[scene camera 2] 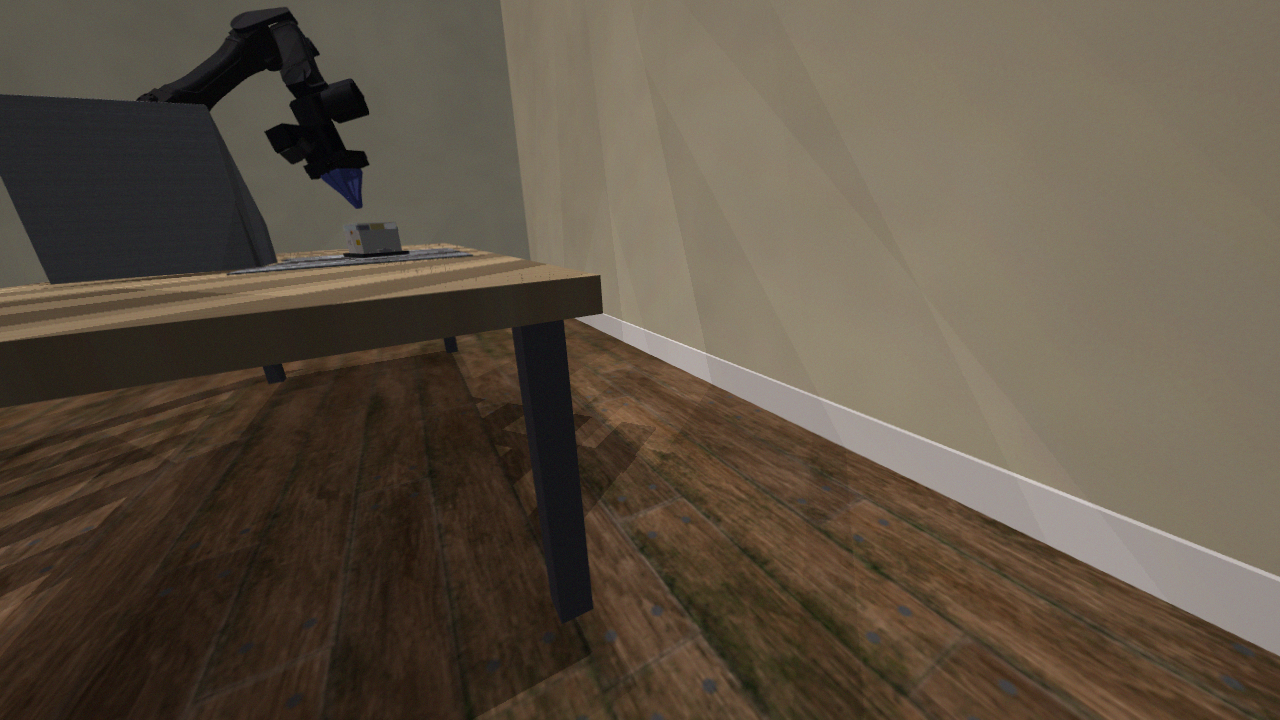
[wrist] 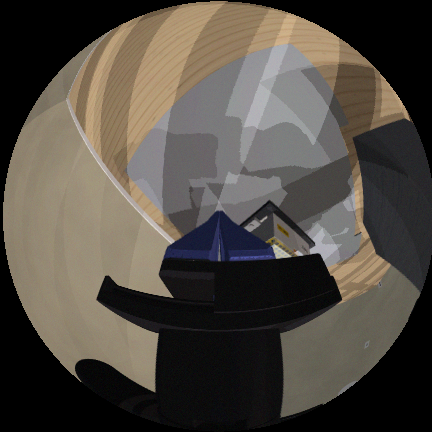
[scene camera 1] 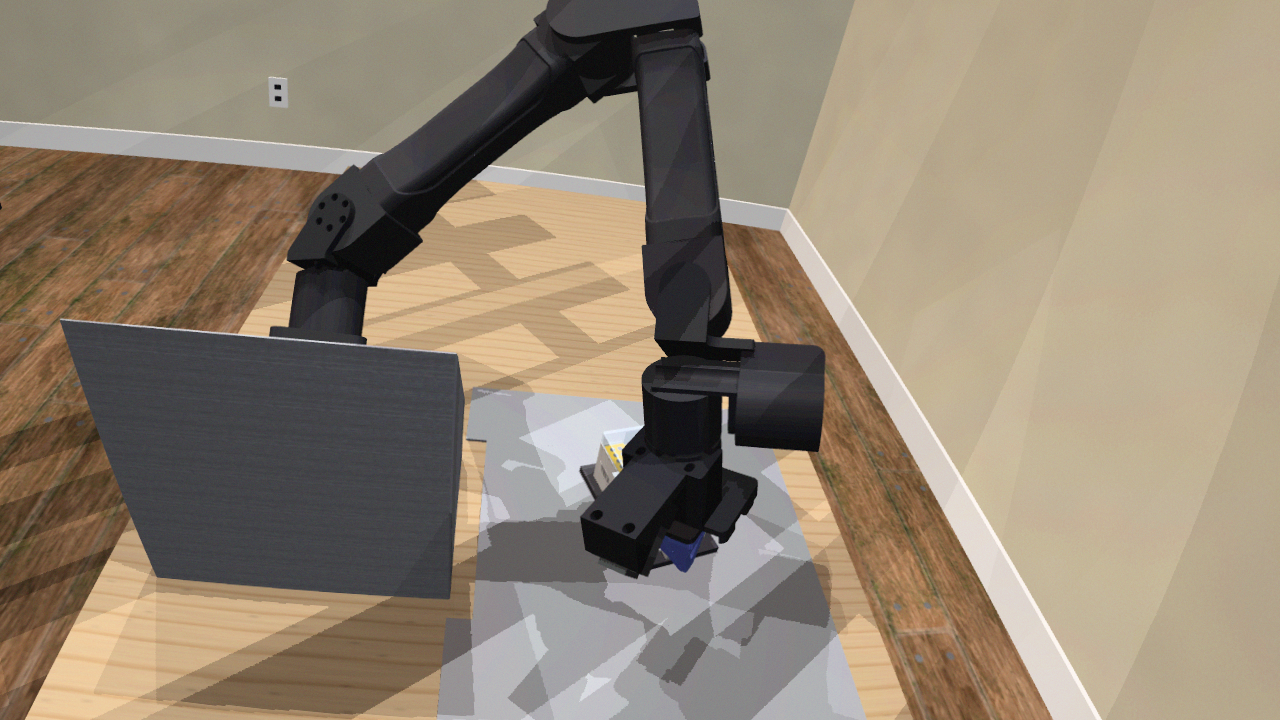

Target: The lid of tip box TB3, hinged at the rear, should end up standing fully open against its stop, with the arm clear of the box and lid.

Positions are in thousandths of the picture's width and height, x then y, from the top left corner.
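Observation:
Scene camera 1 gives me my gripper (scene camera 1: 536, 787), which is shut and holds nothing, along with a clear lid (scene camera 1: 479, 613) and a grey mat (scene camera 1: 586, 867). In scene camera 2 I find my gripper (scene camera 2: 281, 290) again, and the mat (scene camera 2: 332, 353) too. The wrist view shows me the mat (wrist: 615, 293).

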